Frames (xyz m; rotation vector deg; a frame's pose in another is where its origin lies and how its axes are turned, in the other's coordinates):
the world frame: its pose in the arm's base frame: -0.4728 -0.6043 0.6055 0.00 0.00 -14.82
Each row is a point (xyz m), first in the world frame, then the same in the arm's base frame.
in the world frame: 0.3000 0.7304 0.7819
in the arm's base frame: 0.0040 0.0251 1.3874
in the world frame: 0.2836 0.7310 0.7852
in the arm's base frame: -0.0117 0.0298 1.3907
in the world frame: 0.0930 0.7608 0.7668
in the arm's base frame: -0.1883 0.1074 1.3723
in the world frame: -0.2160 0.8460 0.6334
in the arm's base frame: -0.4652 0.2688 1.2389
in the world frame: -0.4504 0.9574 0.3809
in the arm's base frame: -0.6633 0.4365 0.9864
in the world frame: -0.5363 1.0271 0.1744
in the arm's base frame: -0.7285 0.5258 0.7799
